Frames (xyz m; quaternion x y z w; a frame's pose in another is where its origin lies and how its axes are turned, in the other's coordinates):
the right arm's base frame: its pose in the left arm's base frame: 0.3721 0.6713 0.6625 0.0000 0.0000 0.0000 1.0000
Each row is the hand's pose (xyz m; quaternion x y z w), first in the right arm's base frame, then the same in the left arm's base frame.
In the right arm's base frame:
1: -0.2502 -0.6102 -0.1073 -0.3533 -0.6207 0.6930 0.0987
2: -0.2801 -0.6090 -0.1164 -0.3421 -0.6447 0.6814 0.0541
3: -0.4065 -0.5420 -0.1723 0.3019 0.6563 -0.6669 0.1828
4: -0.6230 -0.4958 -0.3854 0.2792 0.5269 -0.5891 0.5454
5: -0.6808 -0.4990 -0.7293 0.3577 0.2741 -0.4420 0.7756
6: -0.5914 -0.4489 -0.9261 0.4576 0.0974 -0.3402 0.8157
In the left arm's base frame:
1: 0.1219 0.0611 0.5552 -0.3533 -0.6207 0.6930 0.0987
2: 0.0920 0.0623 0.5461 -0.3421 -0.6447 0.6814 0.0541
3: -0.0344 0.1293 0.4902 0.3019 0.6563 -0.6669 0.1828
4: -0.2509 0.1755 0.2771 0.2792 0.5269 -0.5891 0.5454
5: -0.3087 0.1723 -0.0668 0.3577 0.2741 -0.4420 0.7756
6: -0.2193 0.2224 -0.2636 0.4576 0.0974 -0.3402 0.8157

